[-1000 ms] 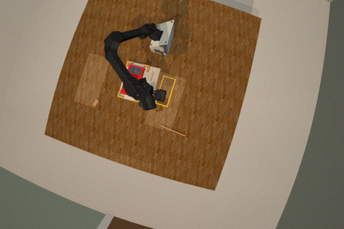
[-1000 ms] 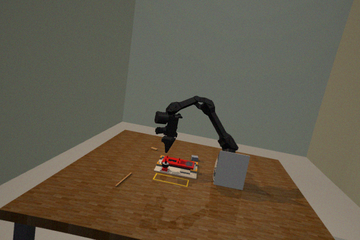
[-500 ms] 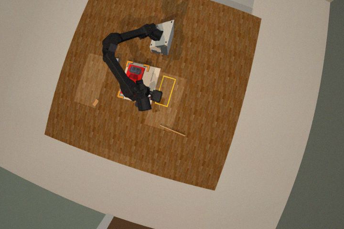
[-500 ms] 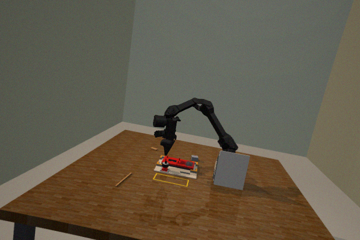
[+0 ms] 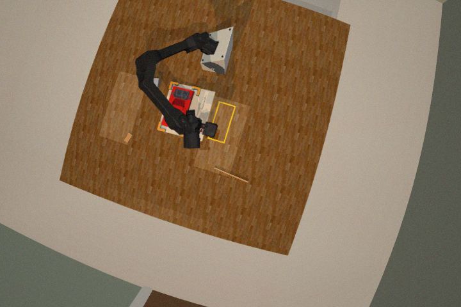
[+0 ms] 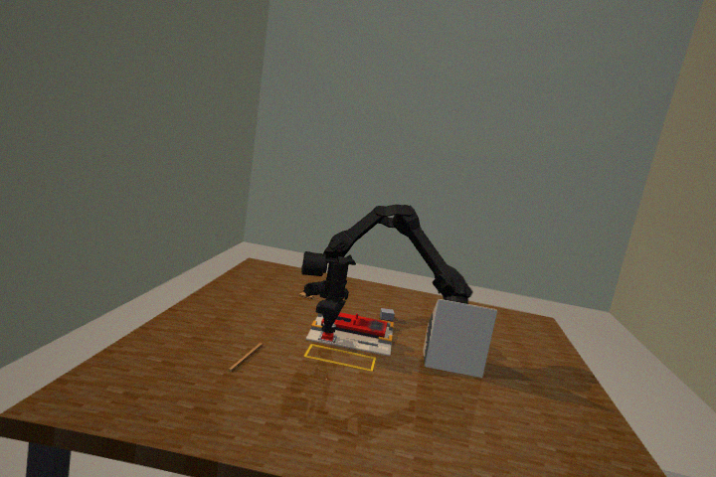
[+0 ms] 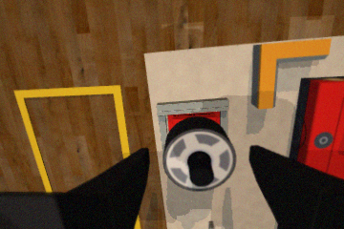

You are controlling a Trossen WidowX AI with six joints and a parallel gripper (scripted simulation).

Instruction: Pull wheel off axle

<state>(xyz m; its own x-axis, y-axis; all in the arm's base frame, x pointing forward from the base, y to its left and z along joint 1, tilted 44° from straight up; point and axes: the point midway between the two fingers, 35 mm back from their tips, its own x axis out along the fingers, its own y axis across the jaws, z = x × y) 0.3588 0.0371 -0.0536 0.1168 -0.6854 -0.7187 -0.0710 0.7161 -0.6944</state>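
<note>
My gripper tip is right at the wheel. From my gripper tip the other things lie so: thin wooden stick (150 mm ahead, 230 mm to the left, 30 mm below); small wooden block (170 mm ahead, 320 mm to the right, 30 mm below); small grey cube (130 mm behind, 290 mm to the right, 20 mm below).
</note>
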